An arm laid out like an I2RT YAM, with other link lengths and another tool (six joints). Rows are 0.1 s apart.
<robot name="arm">
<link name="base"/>
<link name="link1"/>
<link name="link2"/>
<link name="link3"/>
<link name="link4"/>
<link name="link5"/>
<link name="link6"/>
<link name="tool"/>
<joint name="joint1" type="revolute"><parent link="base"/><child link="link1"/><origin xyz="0.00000 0.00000 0.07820"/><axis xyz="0 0 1"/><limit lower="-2.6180" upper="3.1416"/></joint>
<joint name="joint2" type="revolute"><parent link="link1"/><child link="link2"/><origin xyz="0.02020 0.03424 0.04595" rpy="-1.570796 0.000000 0.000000"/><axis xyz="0 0 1"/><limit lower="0.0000" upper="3.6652"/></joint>
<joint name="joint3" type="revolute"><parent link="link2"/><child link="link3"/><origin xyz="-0.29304 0.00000 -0.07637" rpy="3.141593 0.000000 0.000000"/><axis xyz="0 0 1"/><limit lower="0.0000" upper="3.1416"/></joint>
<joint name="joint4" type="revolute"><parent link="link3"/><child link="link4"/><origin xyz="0.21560 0.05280 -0.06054"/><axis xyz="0 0 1"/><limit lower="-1.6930" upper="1.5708"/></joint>
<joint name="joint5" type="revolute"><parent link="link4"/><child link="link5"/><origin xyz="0.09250 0.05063 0.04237" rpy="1.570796 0.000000 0.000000"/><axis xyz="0 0 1"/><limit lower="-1.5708" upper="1.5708"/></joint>
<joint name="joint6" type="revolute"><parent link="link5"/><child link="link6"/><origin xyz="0.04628 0.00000 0.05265" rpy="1.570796 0.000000 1.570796"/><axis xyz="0 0 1"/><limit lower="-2.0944" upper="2.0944"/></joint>
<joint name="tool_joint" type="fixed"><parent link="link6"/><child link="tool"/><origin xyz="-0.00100 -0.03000 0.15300" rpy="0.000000 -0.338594 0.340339"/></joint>
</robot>
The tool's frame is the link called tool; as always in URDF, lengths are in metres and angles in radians.
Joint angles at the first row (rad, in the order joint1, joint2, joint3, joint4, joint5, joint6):
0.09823 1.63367 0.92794 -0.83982 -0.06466 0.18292
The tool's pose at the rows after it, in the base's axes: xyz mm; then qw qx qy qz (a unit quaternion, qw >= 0):
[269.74, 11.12, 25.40, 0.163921, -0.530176, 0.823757, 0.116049]
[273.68, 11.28, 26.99, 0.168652, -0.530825, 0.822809, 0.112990]
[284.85, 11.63, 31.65, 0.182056, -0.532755, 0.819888, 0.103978]
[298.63, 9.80, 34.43, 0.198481, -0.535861, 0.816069, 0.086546]
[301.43, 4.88, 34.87, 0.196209, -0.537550, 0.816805, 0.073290]
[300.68, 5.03, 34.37, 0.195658, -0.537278, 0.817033, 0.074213]
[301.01, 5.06, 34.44, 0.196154, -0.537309, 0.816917, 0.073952]
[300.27, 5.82, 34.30, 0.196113, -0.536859, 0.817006, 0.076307]
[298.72, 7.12, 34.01, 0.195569, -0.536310, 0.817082, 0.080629]
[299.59, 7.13, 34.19, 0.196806, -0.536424, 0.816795, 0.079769]
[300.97, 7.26, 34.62, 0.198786, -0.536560, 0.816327, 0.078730]
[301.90, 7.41, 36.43, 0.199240, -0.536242, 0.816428, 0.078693]
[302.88, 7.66, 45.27, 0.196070, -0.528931, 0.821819, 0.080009]
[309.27, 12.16, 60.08, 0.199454, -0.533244, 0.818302, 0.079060]
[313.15, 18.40, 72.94, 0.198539, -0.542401, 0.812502, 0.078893]
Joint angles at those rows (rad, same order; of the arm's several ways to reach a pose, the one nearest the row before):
0.09822 1.63367 0.92567 -0.84518 -0.06542 0.18252
0.09822 1.63368 0.93176 -0.83981 -0.06428 0.18253
0.09823 1.63368 0.94853 -0.82378 -0.06046 0.18215
0.09821 1.63367 0.95081 -0.77991 -0.04444 0.18138
0.09821 1.63366 0.95083 -0.77193 -0.01850 0.18137
0.09824 1.63365 0.94892 -0.77193 -0.01965 0.18178
0.09823 1.63366 0.94893 -0.77079 -0.01965 0.18177
0.09824 1.63365 0.94891 -0.77307 -0.02384 0.18217
0.09825 1.63368 0.94894 -0.77803 -0.03109 0.18217
0.09825 1.63365 0.94891 -0.77497 -0.03071 0.18217
0.09822 1.63365 0.94967 -0.77116 -0.03071 0.18215
0.09824 1.63331 0.95807 -0.77914 -0.03109 0.18293
0.10091 1.63178 1.00272 -0.83447 -0.03071 0.20238
0.11385 1.62757 1.06683 -0.89401 -0.03033 0.20541
0.13486 1.62680 1.12592 -0.95198 -0.02613 0.20467

